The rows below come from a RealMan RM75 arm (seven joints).
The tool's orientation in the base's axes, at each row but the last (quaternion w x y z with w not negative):
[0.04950 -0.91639 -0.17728 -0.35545]
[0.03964 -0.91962 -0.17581 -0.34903]
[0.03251 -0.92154 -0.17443 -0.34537]
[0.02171 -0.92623 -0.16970 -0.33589]
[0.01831 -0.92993 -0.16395 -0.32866]
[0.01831 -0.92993 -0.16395 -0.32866]
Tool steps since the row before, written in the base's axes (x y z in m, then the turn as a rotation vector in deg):
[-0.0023 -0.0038 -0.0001 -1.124 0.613 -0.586]
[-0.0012 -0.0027 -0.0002 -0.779 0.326 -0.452]
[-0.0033 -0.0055 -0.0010 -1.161 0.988 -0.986]
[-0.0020 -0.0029 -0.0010 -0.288 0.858 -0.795]
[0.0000 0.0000 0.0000 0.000 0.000 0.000]
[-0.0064 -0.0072 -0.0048 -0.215 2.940 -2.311]
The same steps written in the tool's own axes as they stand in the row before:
[-0.0027 0.0027 -0.0022 -0.984 -0.997 -0.145]
[-0.0018 0.0021 -0.0011 -0.741 -0.601 -0.085]
[-0.0046 0.0040 -0.0023 -1.157 -1.385 0.201]
[-0.0029 0.0020 -0.0009 -0.450 -0.961 0.570]
[0.0000 0.0000 0.0000 0.000 0.000 0.000]
[-0.0097 0.0044 -0.0011 -0.722 -3.018 2.097]

